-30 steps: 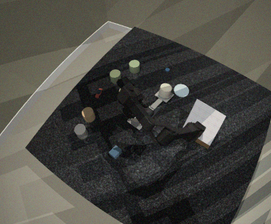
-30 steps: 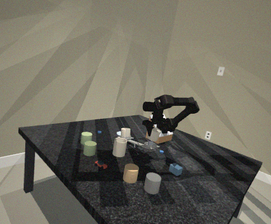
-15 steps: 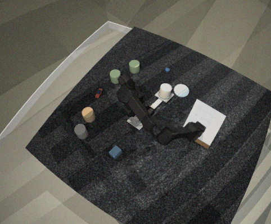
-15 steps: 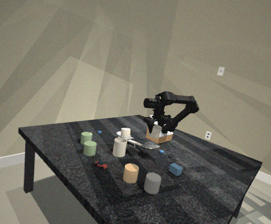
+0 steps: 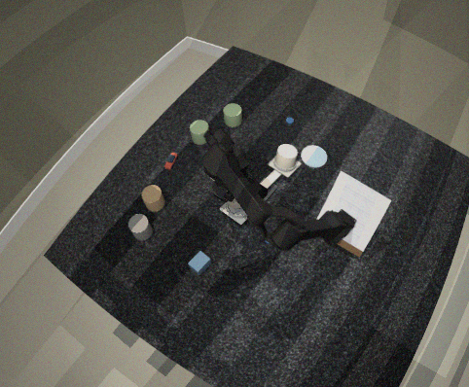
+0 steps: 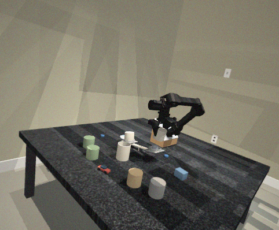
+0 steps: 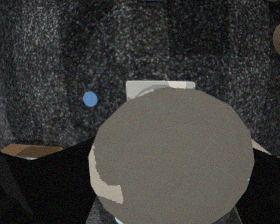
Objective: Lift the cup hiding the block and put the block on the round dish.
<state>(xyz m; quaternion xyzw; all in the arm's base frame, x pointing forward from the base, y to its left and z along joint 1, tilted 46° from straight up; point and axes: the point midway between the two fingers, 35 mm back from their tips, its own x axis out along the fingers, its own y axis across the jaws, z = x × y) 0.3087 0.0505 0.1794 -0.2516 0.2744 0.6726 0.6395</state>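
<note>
Now: the grey block 8 cm below my gripper tip and 1 cm to the right of it. Round my gripper tip: blue block: 20 cm to the left, 15 cm below, 1 cm behind; then orange cylinder: 28 cm ahead, 14 cm to the left, 13 cm below; then grey cylinder: 23 cm to the left, 21 cm ahead, 13 cm below.
</note>
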